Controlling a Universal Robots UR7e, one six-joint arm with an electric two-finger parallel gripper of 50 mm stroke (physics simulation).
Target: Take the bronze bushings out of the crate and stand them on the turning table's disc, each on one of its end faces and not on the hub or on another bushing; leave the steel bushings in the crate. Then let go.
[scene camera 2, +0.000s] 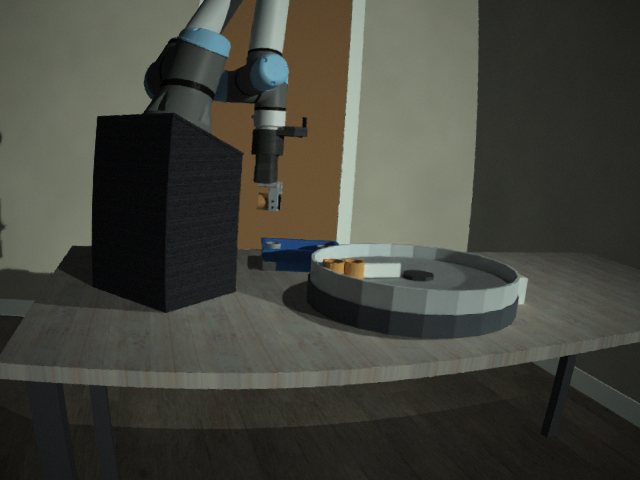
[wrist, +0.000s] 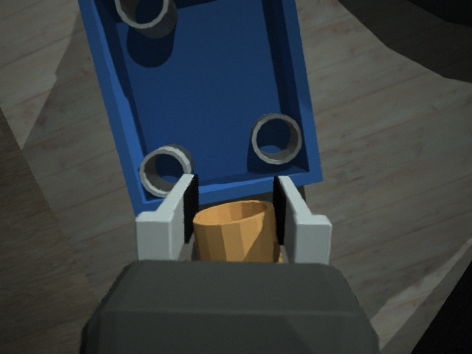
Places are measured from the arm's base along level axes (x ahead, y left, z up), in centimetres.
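Pixels of known places: gripper, between the fingertips: (scene camera 2: pixel 274 210) (wrist: pixel 235 195); arm's base, origin of its link: (scene camera 2: pixel 172 135).
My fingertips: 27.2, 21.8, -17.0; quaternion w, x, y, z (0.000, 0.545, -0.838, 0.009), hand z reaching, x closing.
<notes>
Ahead of a thing's pixels: the offset from my fingertips to its middle, as dx, dy, dz. "pt": to the spot under its first point. Level surfaces: height alone.
My gripper (scene camera 2: pixel 270 202) (wrist: pixel 235 195) is shut on a bronze bushing @(-2.0, +0.7, +1.8) (scene camera 2: pixel 262 200) (wrist: pixel 235 237), which sits slightly tilted between the fingers. It hangs well above the table, near one end of the blue crate @(+7.1, -0.3, -10.6) (scene camera 2: pixel 297 258) (wrist: pixel 114 107). In the wrist view, three steel bushings are in the crate: one at the upper left (wrist: pixel 167 24), one at the near left corner @(pt +1.8, +3.6, -11.0) (wrist: pixel 188 157) and one at the near right corner @(pt -0.5, -4.8, -9.9) (wrist: pixel 294 145). Three bronze bushings @(+5.6, -36.6, -5.9) (scene camera 2: pixel 354 269) appear to stand upright close together on the disc @(+20.3, -34.8, -7.9) (scene camera 2: pixel 460 279), beside its rim and left of the dark hub @(+20.3, -34.8, -7.4) (scene camera 2: pixel 417 275).
The turning table (scene camera 2: pixel 439 302) has a raised pale wall around the disc. A white bar @(pt +12.3, -34.9, -6.0) (scene camera 2: pixel 382 269) lies between the bronze bushings and the hub. A white tab @(pt +44.7, -40.7, -10.0) (scene camera 2: pixel 523 290) is at the wall's right side. A tall black block (scene camera 2: pixel 165 206) stands at the left on the table @(dz -13.1) (scene camera 2: pixel 232 343).
</notes>
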